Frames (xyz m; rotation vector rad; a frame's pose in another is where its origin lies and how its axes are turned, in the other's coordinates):
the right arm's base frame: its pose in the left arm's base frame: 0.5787 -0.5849 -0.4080 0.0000 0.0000 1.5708
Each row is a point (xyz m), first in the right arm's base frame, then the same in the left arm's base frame.
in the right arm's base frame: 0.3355 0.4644 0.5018
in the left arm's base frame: 0.1143 -0.2494 0.0938
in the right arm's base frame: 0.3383 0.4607 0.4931
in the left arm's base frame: 0.1180 -0.2466 0.0851
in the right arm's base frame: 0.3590 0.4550 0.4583
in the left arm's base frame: 0.1237 -0.2259 0.0503
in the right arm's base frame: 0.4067 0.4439 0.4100
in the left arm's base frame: 0.1348 -0.1782 0.0020
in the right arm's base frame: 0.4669 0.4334 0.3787
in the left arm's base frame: 0.1453 -0.1180 -0.0293
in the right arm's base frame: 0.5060 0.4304 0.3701
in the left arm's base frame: 0.1483 -0.0789 -0.0379
